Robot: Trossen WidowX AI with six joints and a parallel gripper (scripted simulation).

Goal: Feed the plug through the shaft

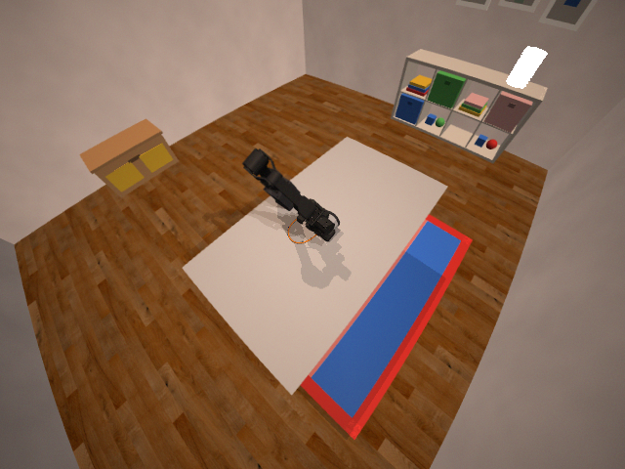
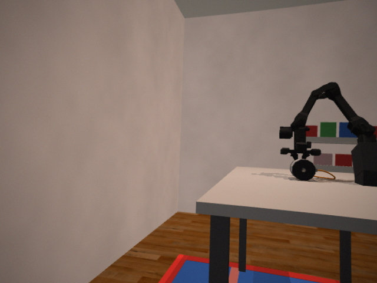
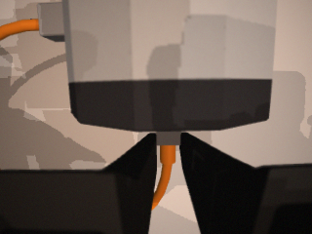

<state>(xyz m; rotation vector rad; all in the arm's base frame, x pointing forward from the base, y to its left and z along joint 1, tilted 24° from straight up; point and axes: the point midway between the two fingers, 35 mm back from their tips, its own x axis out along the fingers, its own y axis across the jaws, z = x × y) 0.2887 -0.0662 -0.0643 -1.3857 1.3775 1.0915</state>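
Now: hand 2 cm to the right of the grey plug and 4 cm above it.
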